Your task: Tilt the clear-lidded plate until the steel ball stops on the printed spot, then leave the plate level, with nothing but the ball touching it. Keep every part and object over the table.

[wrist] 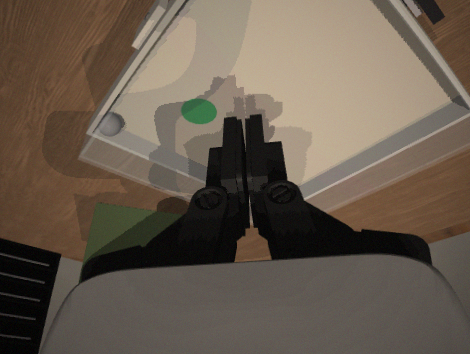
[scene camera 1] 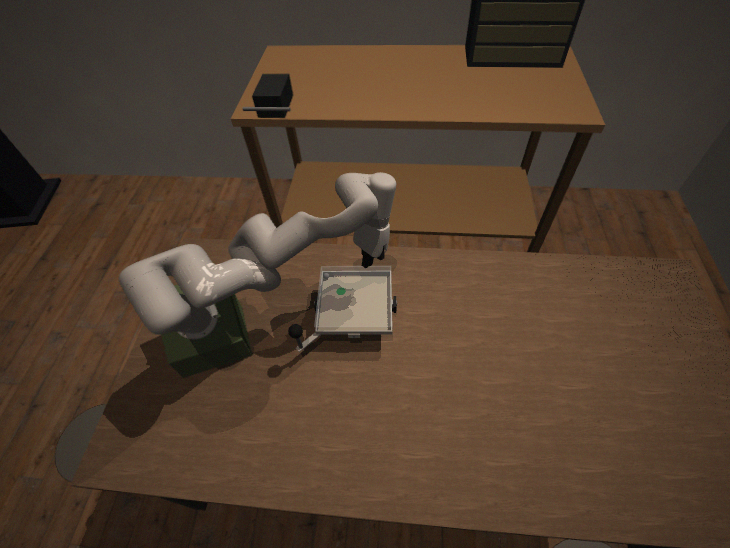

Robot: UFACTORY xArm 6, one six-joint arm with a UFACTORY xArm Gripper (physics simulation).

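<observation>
The clear-lidded plate (scene camera 1: 368,303) (wrist: 340,75) is a square, pale tray with clear walls on the table. The steel ball (scene camera 1: 326,276) (wrist: 111,123) rests in one corner of it, the far left one in the scene view. The green printed spot (scene camera 1: 340,291) (wrist: 199,111) lies a short way from the ball, apart from it. A side arm with a black knob (scene camera 1: 295,330) stands out at the plate's near left corner. My gripper (scene camera 1: 373,263) (wrist: 246,142) is shut and empty, near the plate's far edge in the scene view. Whether its tips touch the plate I cannot tell.
The plate stands on a wooden table (scene camera 1: 501,383). Dark pivots (scene camera 1: 394,304) show at the plate's sides. My arm's green base block (scene camera 1: 209,353) (wrist: 120,225) stands to the left. Behind the table is a workbench (scene camera 1: 412,88) with a black box (scene camera 1: 273,91) and a drawer unit (scene camera 1: 521,58).
</observation>
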